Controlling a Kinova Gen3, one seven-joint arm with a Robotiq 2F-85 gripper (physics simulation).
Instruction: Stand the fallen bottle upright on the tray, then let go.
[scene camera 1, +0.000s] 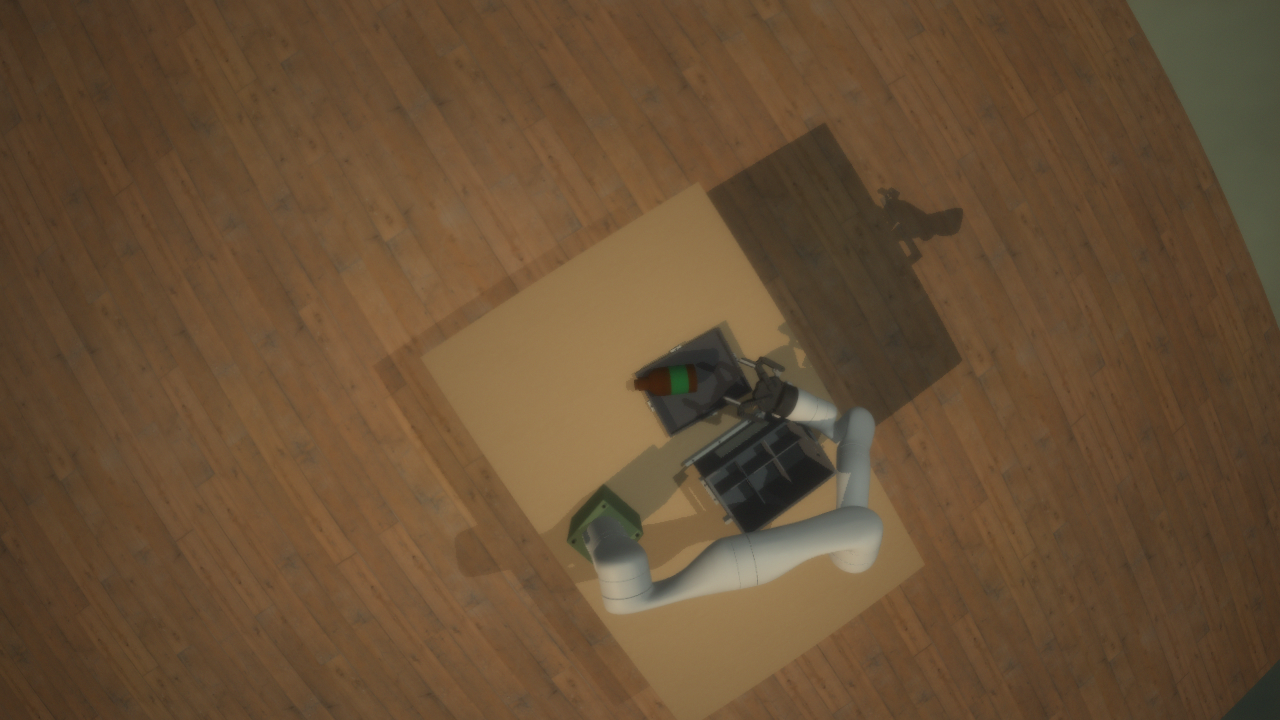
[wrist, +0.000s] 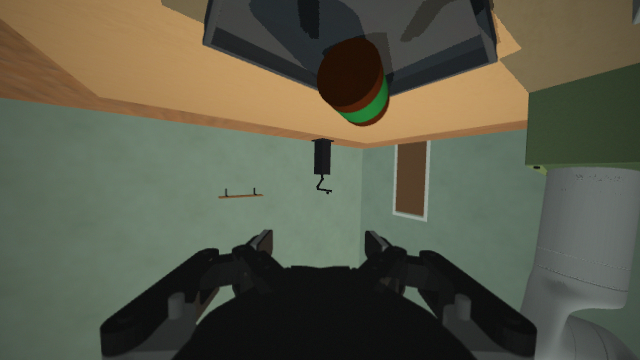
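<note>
Scene camera 1 shows the gripper (scene camera 1: 731, 378), while the wrist view takes in both a brown bottle (wrist: 351, 79) and the gripper (wrist: 319, 240).
</note>
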